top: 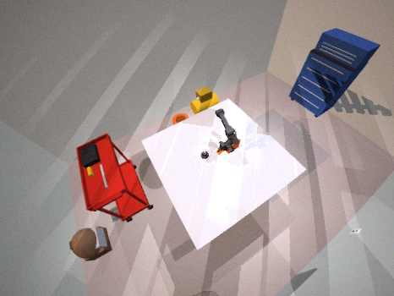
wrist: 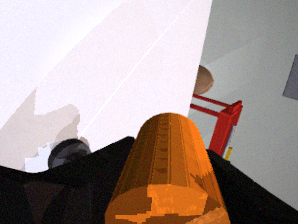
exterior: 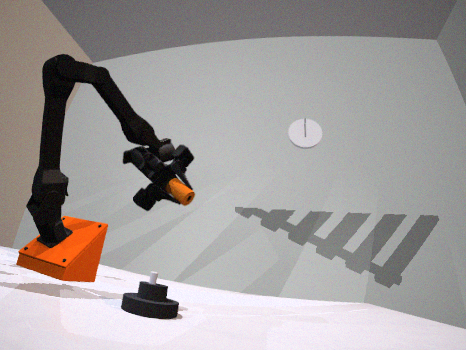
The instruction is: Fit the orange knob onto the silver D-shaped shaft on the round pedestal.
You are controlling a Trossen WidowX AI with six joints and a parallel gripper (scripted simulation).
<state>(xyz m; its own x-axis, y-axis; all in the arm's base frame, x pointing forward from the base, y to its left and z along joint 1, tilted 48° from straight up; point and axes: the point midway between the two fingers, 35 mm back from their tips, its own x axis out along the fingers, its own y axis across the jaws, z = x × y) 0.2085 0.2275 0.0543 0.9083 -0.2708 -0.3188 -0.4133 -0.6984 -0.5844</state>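
Now: the orange knob 30 mm behind my gripper tip and 20 mm above it. Round my gripper tip: round black pedestal: 210 mm below, 160 mm to the right, 60 mm ahead.
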